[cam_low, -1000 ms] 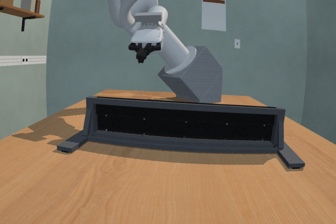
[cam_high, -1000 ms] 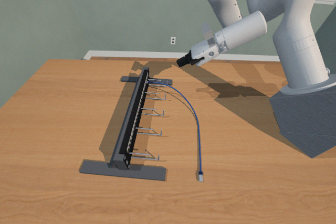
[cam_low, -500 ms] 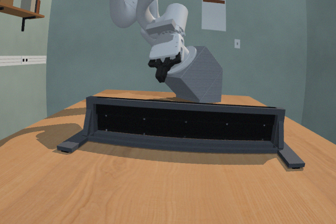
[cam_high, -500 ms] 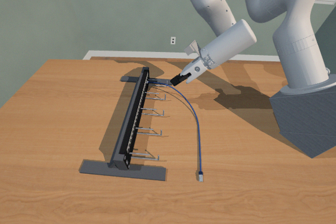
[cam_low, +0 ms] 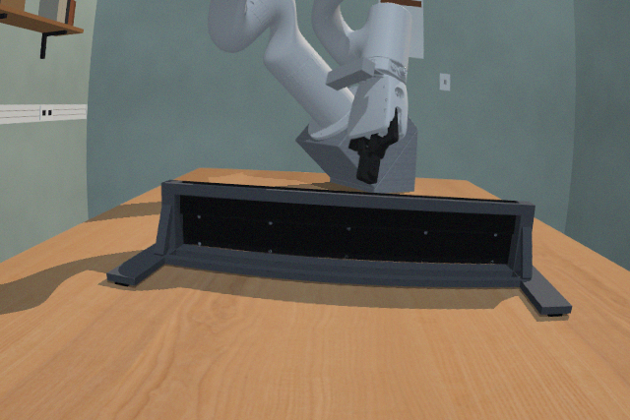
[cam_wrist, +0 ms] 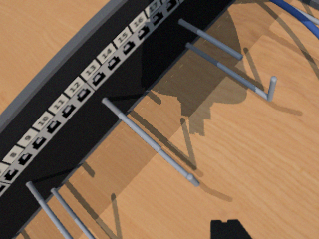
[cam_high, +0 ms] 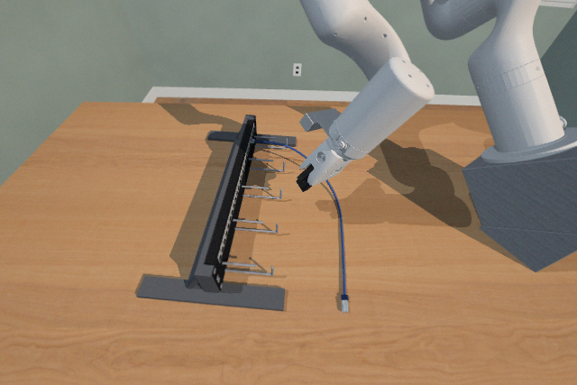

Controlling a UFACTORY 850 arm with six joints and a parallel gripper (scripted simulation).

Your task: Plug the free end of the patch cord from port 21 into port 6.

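The clear plug is 4 cm behind my hand, 24 cm to the left of it and 10 cm below it.
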